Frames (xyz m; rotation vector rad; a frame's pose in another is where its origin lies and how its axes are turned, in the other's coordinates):
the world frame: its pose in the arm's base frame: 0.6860 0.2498 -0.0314 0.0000 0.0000 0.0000
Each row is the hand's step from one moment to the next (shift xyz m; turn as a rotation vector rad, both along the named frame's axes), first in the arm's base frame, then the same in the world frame.
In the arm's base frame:
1: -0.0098 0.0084 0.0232 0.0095 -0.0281 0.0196
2: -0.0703 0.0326 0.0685 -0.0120 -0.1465 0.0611
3: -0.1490 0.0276 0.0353 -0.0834 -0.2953 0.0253
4: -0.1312 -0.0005 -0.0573 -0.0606 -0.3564 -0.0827
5: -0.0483 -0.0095 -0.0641 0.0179 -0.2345 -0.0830
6: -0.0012 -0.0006 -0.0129 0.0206 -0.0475 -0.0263
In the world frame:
1: -0.0098 0.0084 0.0232 0.0095 -0.0281 0.0196
2: -0.0703 0.0326 0.0685 -0.0120 -0.1465 0.0611
3: -0.1490 0.0276 0.0353 -0.0834 -0.2953 0.0253
4: -0.1312 -0.0005 -0.0573 -0.0606 -0.3564 -0.0827
5: -0.0483 -0.0095 -0.0641 0.0179 -0.2345 -0.0830
6: -0.0012 -0.0006 -0.0129 0.0206 -0.0475 -0.0263

